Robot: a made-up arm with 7 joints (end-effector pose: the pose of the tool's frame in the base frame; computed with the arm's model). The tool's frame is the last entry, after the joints.
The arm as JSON. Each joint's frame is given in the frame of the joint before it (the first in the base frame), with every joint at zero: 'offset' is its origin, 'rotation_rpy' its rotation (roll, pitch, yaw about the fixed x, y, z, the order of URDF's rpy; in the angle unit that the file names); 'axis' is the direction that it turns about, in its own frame. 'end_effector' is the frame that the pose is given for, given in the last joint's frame.
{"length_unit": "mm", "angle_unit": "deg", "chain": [
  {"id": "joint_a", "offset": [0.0, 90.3, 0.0], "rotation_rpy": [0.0, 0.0, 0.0], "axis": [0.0, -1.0, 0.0]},
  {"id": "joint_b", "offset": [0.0, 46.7, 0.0], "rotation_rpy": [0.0, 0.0, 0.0], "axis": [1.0, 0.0, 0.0]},
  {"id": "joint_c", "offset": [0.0, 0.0, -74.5], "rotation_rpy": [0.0, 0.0, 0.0], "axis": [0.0, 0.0, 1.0]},
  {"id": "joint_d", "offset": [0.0, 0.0, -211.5], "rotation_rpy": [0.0, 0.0, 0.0], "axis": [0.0, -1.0, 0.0]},
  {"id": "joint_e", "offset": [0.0, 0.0, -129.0], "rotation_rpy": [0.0, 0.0, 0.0], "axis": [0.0, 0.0, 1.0]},
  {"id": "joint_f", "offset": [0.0, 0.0, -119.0], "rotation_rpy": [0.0, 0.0, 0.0], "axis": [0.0, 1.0, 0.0]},
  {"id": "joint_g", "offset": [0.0, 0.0, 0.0], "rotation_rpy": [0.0, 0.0, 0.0], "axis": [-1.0, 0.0, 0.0]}
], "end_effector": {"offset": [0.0, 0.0, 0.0], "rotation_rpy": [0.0, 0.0, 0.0]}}
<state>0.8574 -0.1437 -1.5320 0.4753 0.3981 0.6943 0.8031</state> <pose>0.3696 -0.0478 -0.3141 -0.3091 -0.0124 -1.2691</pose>
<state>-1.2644 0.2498 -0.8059 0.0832 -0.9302 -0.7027 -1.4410</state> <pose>-0.4917 0.2544 -0.1705 -0.0968 -0.3210 -1.1002</pose>
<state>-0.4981 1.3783 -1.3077 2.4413 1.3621 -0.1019 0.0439</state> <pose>-0.0447 0.2021 -0.1691 -1.1009 -0.0125 0.0363</pose>
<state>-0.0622 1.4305 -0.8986 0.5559 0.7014 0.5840 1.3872</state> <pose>0.0707 0.6145 -0.1756 -0.2789 0.3850 0.1450</pose>
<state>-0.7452 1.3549 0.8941 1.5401 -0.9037 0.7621 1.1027</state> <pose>0.1994 0.4652 -0.0128 1.1698 0.1257 -0.5972</pose>
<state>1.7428 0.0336 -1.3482 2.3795 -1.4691 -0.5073 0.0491</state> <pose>0.1040 -0.0263 0.0564 -0.6177 0.9511 0.6219</pose>
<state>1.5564 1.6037 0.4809 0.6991 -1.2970 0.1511 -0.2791</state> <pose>-0.0874 0.6101 0.1428 2.3935 -0.3399 0.9585</pose>
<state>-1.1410 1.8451 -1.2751 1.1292 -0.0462 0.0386 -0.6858</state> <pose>-0.0639 0.5724 -0.1012 0.2581 0.5107 -2.1395</pose>
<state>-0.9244 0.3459 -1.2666 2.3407 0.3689 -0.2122 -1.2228</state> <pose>-0.0990 0.0156 -0.1415 -0.3511 -0.5574 0.6231</pose>
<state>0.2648 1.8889 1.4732 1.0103 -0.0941 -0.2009 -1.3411</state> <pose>-0.0664 0.4685 0.3231 -1.3659 1.1500 -1.1368</pose>
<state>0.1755 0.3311 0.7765 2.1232 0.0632 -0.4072 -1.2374</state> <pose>0.1656 0.3276 -0.0715 -1.1283 2.1600 -1.6009</pose>
